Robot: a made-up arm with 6 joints. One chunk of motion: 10 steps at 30 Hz.
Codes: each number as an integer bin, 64 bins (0 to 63) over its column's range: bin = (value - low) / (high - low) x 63, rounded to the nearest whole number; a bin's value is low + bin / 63 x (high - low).
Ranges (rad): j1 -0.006..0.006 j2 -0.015..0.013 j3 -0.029..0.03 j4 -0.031..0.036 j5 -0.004..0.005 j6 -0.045..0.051
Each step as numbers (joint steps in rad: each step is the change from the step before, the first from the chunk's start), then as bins.
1 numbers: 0.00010 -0.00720 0.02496 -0.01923 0.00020 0.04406
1 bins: 32 18 58 11 29 58
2 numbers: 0.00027 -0.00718 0.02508 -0.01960 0.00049 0.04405
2 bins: 33 18 58 11 31 58
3 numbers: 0.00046 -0.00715 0.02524 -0.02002 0.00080 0.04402
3 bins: 34 18 58 10 34 58
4 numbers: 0.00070 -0.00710 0.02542 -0.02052 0.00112 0.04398
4 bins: 35 18 58 10 36 58
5 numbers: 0.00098 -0.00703 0.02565 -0.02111 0.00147 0.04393
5 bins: 37 18 58 9 38 58
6 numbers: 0.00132 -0.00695 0.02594 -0.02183 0.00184 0.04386
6 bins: 38 18 59 9 41 58
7 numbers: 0.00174 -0.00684 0.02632 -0.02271 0.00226 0.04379
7 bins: 41 18 59 8 44 58
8 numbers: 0.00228 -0.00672 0.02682 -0.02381 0.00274 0.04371
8 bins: 43 19 60 7 47 58
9 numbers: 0.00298 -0.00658 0.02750 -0.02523 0.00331 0.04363
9 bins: 47 19 60 5 51 58
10 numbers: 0.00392 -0.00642 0.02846 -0.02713 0.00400 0.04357
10 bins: 52 19 61 4 56 58
